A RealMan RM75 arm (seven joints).
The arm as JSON. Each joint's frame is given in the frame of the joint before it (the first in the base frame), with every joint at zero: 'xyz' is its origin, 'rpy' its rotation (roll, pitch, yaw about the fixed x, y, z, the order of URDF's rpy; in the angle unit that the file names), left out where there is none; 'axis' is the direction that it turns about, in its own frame. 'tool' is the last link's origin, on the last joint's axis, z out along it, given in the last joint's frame.
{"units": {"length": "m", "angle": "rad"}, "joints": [
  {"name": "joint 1", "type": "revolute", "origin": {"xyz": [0.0, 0.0, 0.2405]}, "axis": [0.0, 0.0, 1.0]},
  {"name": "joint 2", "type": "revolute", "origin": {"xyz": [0.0, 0.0, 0.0], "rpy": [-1.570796, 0.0, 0.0]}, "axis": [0.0, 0.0, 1.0]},
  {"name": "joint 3", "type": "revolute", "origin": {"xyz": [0.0, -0.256, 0.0], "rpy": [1.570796, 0.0, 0.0]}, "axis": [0.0, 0.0, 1.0]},
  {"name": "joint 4", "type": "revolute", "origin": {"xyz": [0.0, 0.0, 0.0], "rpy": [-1.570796, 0.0, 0.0]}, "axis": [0.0, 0.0, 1.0]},
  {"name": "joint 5", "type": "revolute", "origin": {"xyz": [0.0, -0.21, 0.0], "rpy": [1.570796, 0.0, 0.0]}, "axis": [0.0, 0.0, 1.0]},
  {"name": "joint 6", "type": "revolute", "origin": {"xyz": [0.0, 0.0, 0.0], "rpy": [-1.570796, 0.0, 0.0]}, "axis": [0.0, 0.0, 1.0]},
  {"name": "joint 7", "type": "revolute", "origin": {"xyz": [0.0, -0.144, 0.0], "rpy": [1.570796, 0.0, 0.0]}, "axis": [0.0, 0.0, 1.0]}
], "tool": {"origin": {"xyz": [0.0, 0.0, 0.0]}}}
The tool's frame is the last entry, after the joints.
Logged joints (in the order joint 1, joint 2, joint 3, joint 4, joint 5, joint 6, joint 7), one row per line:
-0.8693, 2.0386, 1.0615, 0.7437, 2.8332, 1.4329, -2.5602
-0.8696, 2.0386, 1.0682, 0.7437, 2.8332, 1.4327, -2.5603
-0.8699, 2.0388, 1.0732, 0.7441, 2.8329, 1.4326, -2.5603
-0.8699, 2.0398, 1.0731, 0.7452, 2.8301, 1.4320, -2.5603
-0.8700, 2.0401, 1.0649, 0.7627, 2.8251, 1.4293, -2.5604
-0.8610, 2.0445, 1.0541, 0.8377, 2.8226, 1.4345, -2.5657
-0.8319, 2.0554, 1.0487, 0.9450, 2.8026, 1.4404, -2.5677
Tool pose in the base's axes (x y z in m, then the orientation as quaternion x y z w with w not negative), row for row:
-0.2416, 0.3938, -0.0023, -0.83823, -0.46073, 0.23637, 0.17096
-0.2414, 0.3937, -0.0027, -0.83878, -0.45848, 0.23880, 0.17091
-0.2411, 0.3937, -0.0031, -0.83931, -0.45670, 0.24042, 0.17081
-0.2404, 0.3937, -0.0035, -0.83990, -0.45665, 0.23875, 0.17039
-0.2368, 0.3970, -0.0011, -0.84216, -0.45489, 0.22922, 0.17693
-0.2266, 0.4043, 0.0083, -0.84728, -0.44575, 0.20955, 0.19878
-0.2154, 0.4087, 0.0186, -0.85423, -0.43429, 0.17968, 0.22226
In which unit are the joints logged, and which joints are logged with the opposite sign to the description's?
The joints are logged in radians. Opposite sign: joint 2.
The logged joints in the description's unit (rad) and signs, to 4 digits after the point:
-0.8693, -2.0386, 1.0615, 0.7437, 2.8332, 1.4329, -2.5602
-0.8696, -2.0386, 1.0682, 0.7437, 2.8332, 1.4327, -2.5603
-0.8699, -2.0388, 1.0732, 0.7441, 2.8329, 1.4326, -2.5603
-0.8699, -2.0398, 1.0731, 0.7452, 2.8301, 1.4320, -2.5603
-0.8700, -2.0401, 1.0649, 0.7627, 2.8251, 1.4293, -2.5604
-0.8610, -2.0445, 1.0541, 0.8377, 2.8226, 1.4345, -2.5657
-0.8319, -2.0554, 1.0487, 0.9450, 2.8026, 1.4404, -2.5677

